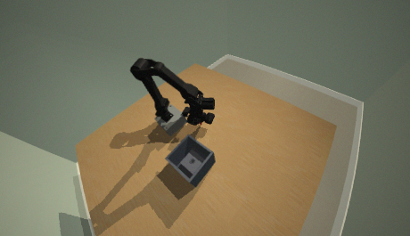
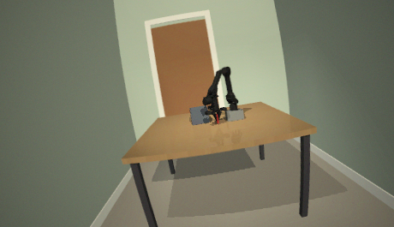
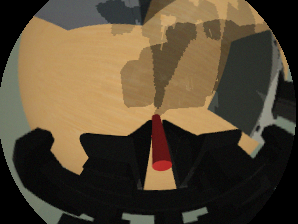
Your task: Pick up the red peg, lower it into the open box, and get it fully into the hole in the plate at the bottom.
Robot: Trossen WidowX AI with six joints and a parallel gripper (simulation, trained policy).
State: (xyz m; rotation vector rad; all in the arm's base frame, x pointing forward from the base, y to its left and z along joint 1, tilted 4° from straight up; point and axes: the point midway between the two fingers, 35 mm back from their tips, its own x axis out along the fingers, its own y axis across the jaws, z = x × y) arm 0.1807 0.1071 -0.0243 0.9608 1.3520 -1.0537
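Right now the light grey plate is 210 mm to the right of my gripper tip, 130 mm ahead of it and 10 mm above it. The rest, counted from my gripper tip: red peg 20 mm above.
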